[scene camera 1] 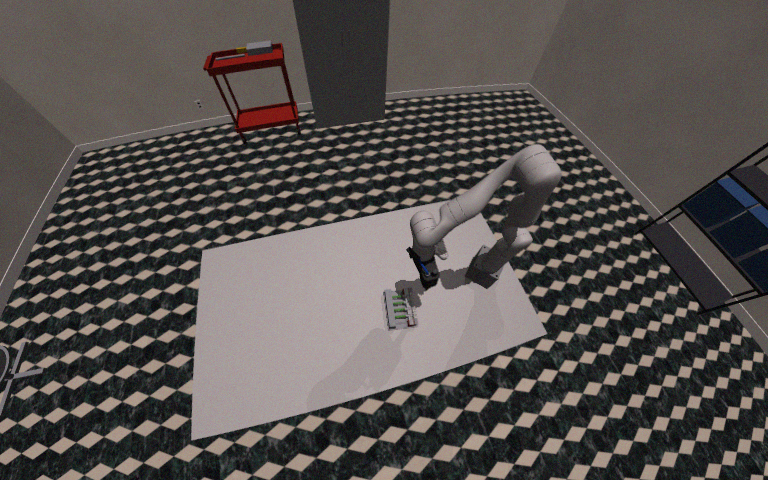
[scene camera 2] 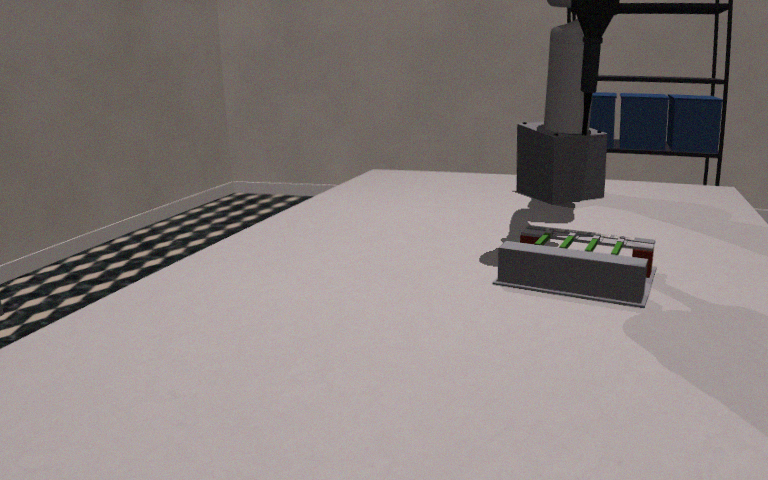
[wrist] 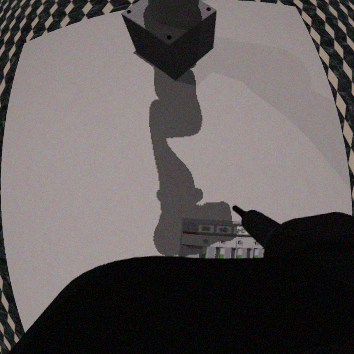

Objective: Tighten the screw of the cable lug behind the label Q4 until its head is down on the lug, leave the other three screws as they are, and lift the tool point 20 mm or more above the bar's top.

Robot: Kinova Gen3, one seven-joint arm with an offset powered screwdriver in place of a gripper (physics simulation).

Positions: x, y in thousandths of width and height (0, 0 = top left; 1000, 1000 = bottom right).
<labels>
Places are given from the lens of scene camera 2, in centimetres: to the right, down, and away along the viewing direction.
grey wall (scene camera 2: 803, 578): 27, 4, 63
</labels>
